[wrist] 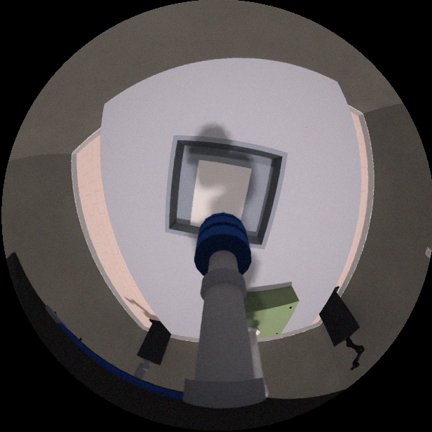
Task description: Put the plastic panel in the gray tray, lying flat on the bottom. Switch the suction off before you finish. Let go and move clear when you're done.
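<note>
The plastic panel [220, 185] is a pale beige rectangle lying flat on the bottom of the gray tray [171, 185], in the middle of the wrist view. Strips of the tray's bottom show on its left, far and right sides. Its near edge is partly hidden behind my suction cup. My gripper [223, 216], a blue suction cup on a gray stem, is high above the tray and apart from the panel, with nothing on it. Soft shadows fall across the panel and the tray's far wall.
A green box [274, 315] with small dark holes stands near the bottom of the view, right of the stem and partly hidden by it. Dark panel-shaped objects [154, 342] [339, 317] stand beyond the table's near corners. The pale table top [235, 95] surrounds the tray.
</note>
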